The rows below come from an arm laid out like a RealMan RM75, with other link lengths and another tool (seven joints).
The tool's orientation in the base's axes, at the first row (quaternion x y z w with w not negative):
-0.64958, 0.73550, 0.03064, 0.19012
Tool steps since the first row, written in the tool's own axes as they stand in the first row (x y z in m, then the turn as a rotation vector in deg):
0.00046, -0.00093, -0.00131, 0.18, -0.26, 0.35
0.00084, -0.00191, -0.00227, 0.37, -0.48, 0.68
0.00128, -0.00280, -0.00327, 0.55, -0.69, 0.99
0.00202, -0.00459, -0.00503, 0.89, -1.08, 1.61
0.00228, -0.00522, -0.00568, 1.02, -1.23, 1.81
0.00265, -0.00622, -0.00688, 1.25, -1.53, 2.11
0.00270, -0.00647, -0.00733, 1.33, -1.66, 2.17
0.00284, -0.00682, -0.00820, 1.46, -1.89, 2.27
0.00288, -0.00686, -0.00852, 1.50, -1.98, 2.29
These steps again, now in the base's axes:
0.00055, -0.00096, 0.00125, 0.32, -0.11, -0.33
0.00123, -0.00175, 0.00222, 0.60, -0.22, -0.65
0.00182, -0.00260, 0.00318, 0.86, -0.34, -0.95
0.00306, -0.00408, 0.00494, 1.36, -0.54, -1.56
0.00350, -0.00462, 0.00558, 1.54, -0.62, -1.75
0.00414, -0.00547, 0.00678, 1.88, -0.80, -2.04
0.00427, -0.00569, 0.00723, 2.01, -0.88, -2.10
0.00439, -0.00613, 0.00806, 2.25, -1.01, -2.19
0.00435, -0.00626, 0.00835, 2.34, -1.05, -2.20

